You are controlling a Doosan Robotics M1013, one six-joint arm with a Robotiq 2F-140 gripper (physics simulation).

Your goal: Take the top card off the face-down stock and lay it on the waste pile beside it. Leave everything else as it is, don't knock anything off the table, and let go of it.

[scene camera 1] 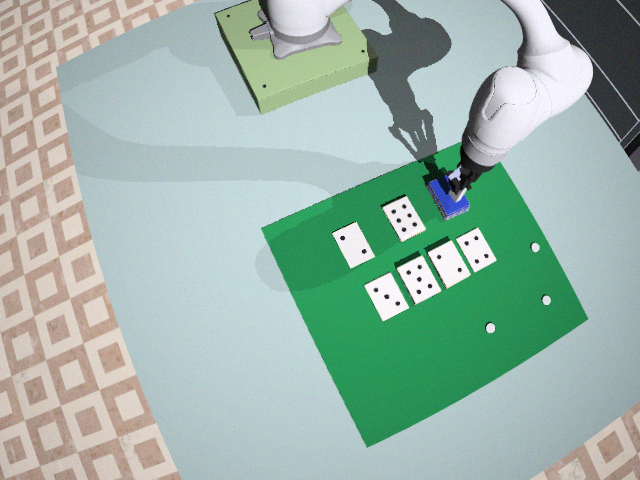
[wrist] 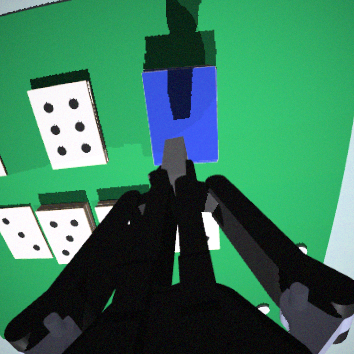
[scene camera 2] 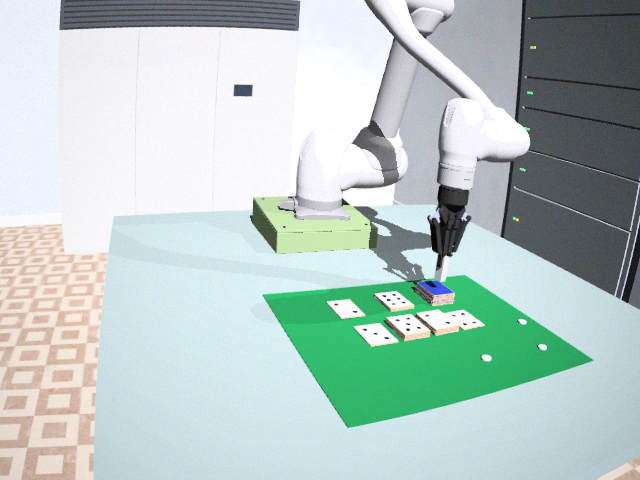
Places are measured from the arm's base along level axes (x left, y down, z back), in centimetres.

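Pixels of known places: gripper, fingertip midpoint: point(scene camera 1: 454, 196) point(wrist: 176, 151) point(scene camera 2: 439, 279); arm's base at its link origin: point(scene camera 1: 299, 27) point(scene camera 2: 317, 210).
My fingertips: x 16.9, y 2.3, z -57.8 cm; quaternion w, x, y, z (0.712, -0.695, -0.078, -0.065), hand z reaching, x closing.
Observation:
Ahead of a thing's pixels: the offset from my fingertips to its top centre. "spot": to the spot under its first point. Level surfaces: height alone.
The face-down stock {dy +3.1, dx +0.4, dz +2.1 cm} point(scene camera 1: 448, 207) point(scene camera 2: 438, 290) point(wrist: 202, 117) is a thick blue-topped stack near the back right of the green mat {dy +5.8 cm} point(scene camera 1: 413, 356) point(scene camera 2: 413, 387) point(wrist: 280, 110). My gripper point(scene camera 1: 456, 196) point(scene camera 2: 440, 279) point(wrist: 176, 151) is shut and empty, its fingers together, pointing down a little above the stock. Its shadow falls on the blue top card. In the wrist view the fingertips cover part of the stock's near edge. Beside the stock, a face-up stack with a six-pip card on top {spot: dy +4.9, dx -11.9, dz +0.4 cm} point(scene camera 1: 403, 219) point(scene camera 2: 394, 300) point(wrist: 68, 127) looks like the waste pile.
A two-pip card {dy +5.4, dx -24.5, dz -1.1 cm} point(scene camera 1: 353, 244) point(scene camera 2: 346, 308) lies left of the six-pip stack. In front stands a row: three-pip card {dy +5.4, dx -21.8, dz -14.5 cm} point(scene camera 1: 386, 296), five-pip stack {dy +4.2, dx -14.0, dz -13.7 cm} point(scene camera 1: 418, 279), two-pip stack {dy +4.2, dx -6.2, dz -12.9 cm} point(scene camera 1: 448, 264), four-pip card {dy +5.4, dx +1.7, dz -12.0 cm} point(scene camera 1: 476, 249). Three small white discs {dy +5.4, dx +16.4, dz -16.8 cm} point(scene camera 1: 535, 246) {dy +5.4, dx +13.4, dz -29.5 cm} point(scene camera 1: 546, 299) {dy +5.4, dx -2.5, dz -29.9 cm} point(scene camera 1: 490, 327) lie front right.

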